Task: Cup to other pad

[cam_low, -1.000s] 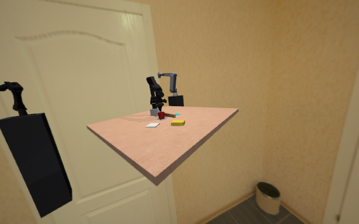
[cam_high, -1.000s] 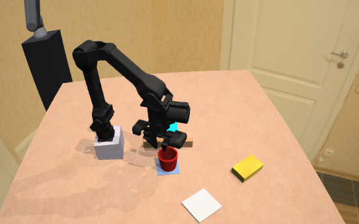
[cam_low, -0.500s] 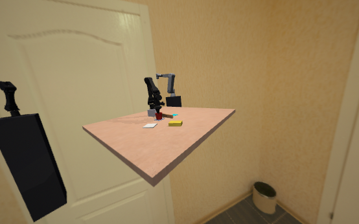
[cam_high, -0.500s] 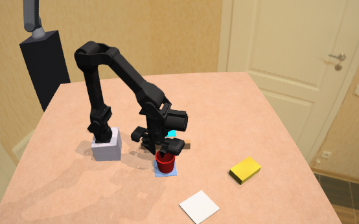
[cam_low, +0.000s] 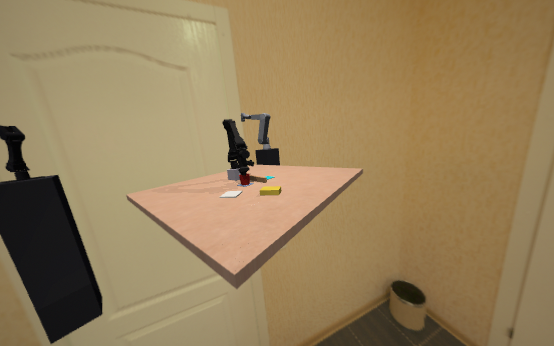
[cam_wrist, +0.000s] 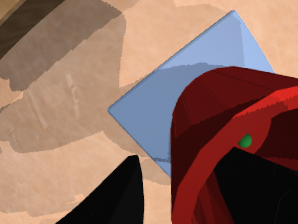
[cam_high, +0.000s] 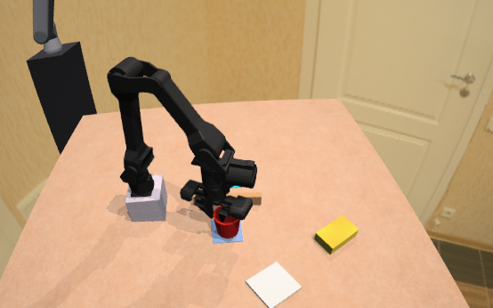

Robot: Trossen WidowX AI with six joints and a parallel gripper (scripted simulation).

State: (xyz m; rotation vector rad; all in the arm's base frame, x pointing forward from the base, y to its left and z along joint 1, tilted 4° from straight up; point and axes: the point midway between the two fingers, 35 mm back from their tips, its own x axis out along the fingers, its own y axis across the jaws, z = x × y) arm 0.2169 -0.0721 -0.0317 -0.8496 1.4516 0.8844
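Right now the red cup is 3 cm ahead of my gripper tip and 2 cm to the right of it. Also, from my gripper tip: green marble (3 cm to the right, 3 cm ahead, 2 cm below); then blue pad (4 cm below, 2 cm ahead, 1 cm to the right); then wooden bar (10 cm to the left, 3 cm below, 3 cm ahead).
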